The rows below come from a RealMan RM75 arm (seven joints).
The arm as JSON. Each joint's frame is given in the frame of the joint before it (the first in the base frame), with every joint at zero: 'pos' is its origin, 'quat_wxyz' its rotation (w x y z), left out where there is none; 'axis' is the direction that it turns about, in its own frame. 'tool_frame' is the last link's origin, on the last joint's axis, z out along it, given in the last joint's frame.
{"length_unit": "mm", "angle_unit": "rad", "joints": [
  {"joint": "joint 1", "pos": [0.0, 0.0, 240.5], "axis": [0.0, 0.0, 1.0]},
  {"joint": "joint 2", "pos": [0.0, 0.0, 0.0], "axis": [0.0, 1.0, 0.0]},
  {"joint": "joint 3", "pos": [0.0, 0.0, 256.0], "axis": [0.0, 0.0, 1.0]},
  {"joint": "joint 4", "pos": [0.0, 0.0, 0.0], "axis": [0.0, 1.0, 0.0]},
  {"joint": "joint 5", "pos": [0.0, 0.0, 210.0], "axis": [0.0, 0.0, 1.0]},
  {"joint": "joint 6", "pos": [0.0, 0.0, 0.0], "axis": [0.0, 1.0, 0.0]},
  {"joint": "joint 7", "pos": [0.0, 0.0, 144.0], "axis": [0.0, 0.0, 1.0]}
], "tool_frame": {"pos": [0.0, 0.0, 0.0]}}
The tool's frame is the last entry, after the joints.
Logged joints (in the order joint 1, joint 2, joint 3, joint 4, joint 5, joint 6, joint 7), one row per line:
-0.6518, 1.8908, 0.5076, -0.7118, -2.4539, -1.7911, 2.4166
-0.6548, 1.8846, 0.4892, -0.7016, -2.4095, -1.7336, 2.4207
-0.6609, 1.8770, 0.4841, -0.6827, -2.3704, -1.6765, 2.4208
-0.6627, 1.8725, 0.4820, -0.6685, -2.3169, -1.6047, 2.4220
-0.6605, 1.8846, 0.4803, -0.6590, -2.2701, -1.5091, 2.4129
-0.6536, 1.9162, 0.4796, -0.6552, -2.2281, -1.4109, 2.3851
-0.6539, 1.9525, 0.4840, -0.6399, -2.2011, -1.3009, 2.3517
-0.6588, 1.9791, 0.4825, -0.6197, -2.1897, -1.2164, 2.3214
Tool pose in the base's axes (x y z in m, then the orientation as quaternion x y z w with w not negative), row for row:
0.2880, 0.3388, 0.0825, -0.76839, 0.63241, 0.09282, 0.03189
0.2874, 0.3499, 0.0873, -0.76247, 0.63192, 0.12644, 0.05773
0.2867, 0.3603, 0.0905, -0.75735, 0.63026, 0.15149, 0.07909
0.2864, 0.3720, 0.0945, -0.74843, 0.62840, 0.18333, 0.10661
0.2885, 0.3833, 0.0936, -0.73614, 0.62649, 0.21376, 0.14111
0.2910, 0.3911, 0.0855, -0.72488, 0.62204, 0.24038, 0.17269
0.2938, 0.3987, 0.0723, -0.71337, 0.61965, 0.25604, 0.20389
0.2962, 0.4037, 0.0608, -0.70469, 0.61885, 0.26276, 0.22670
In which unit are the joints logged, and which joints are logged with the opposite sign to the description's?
The joints are logged in radians. Opposite sign: joint 1, joint 3.
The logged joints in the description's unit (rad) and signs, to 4 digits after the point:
0.6518, 1.8908, -0.5076, -0.7118, -2.4539, -1.7911, 2.4166
0.6548, 1.8846, -0.4892, -0.7016, -2.4095, -1.7336, 2.4207
0.6609, 1.8770, -0.4841, -0.6827, -2.3704, -1.6765, 2.4208
0.6627, 1.8725, -0.4820, -0.6685, -2.3169, -1.6047, 2.4220
0.6605, 1.8846, -0.4803, -0.6590, -2.2701, -1.5091, 2.4129
0.6536, 1.9162, -0.4796, -0.6552, -2.2281, -1.4109, 2.3851
0.6539, 1.9525, -0.4840, -0.6399, -2.2011, -1.3009, 2.3517
0.6588, 1.9791, -0.4825, -0.6197, -2.1897, -1.2164, 2.3214

